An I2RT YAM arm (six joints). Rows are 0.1 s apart.
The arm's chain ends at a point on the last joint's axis. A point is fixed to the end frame.
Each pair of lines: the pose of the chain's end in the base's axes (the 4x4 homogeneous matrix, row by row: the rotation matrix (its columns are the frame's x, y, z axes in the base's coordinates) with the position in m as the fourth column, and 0 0 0 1 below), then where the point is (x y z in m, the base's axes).
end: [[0.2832 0.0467 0.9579 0.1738], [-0.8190 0.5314 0.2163 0.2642], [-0.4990 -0.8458 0.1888 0.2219], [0 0 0 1]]
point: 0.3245 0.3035 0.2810
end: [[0.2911 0.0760 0.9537 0.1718], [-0.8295 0.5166 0.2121 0.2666], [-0.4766 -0.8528 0.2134 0.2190], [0 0 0 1]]
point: 0.3210 0.3058 0.2818
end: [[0.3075 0.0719 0.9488 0.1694], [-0.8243 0.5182 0.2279 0.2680], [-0.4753 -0.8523 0.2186 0.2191], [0 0 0 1]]
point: 0.3176 0.3096 0.2827
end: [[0.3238 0.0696 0.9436 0.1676], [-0.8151 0.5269 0.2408 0.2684], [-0.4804 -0.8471 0.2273 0.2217], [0 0 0 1]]
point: 0.3147 0.3118 0.2867
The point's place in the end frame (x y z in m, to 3 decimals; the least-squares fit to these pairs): -0.019 -0.022 0.164
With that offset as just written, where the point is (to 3 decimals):
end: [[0.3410 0.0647 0.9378 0.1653], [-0.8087 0.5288 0.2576 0.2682], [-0.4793 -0.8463 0.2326 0.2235], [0 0 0 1]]
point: 0.311 0.314 0.289
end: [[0.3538 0.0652 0.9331 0.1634], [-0.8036 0.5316 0.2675 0.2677], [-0.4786 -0.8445 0.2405 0.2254], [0 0 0 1]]
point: 0.308 0.315 0.293
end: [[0.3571 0.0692 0.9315 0.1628], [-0.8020 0.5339 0.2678 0.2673], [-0.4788 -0.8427 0.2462 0.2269], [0 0 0 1]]
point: 0.307 0.315 0.295
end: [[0.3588 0.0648 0.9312 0.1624], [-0.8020 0.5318 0.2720 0.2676], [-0.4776 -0.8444 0.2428 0.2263], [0 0 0 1]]
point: 0.307 0.316 0.294
